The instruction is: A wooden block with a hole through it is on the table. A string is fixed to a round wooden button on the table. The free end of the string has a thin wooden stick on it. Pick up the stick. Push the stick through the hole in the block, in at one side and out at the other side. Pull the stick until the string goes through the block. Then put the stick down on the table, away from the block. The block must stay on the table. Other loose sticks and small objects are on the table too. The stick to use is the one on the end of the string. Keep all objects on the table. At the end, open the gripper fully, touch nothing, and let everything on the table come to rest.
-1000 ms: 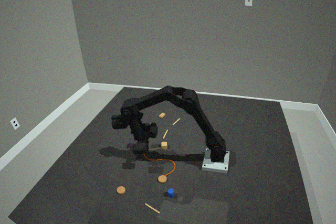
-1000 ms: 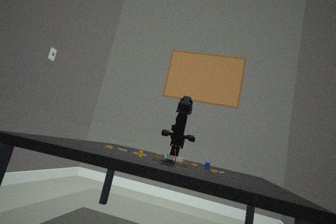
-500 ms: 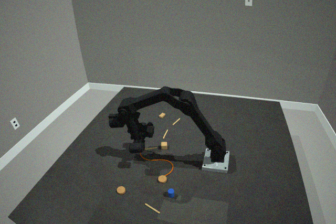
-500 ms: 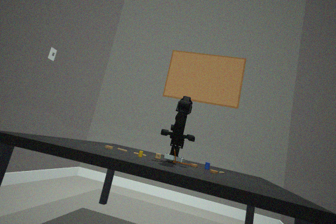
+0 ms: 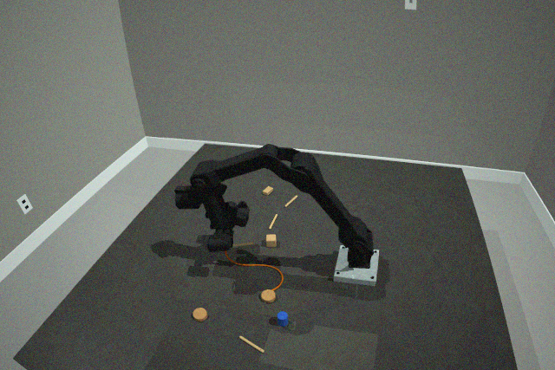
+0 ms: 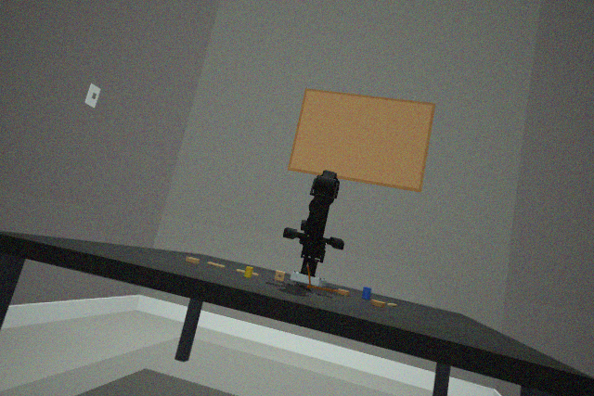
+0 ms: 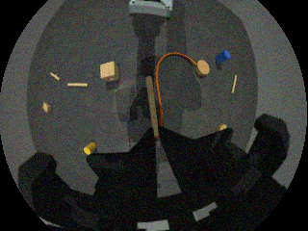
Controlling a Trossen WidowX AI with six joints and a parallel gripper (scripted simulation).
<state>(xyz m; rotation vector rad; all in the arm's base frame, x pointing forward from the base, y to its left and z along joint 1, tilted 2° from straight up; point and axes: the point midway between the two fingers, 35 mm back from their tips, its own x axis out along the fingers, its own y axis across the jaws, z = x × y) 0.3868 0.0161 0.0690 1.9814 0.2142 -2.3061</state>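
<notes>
My gripper tip is 80 mm short of the yellow cylinder, 160 mm to the left of it and 50 mm above it. Also, from my gripper tip: blue cylinder (190 mm behind, 200 mm to the left, 50 mm below).
</notes>
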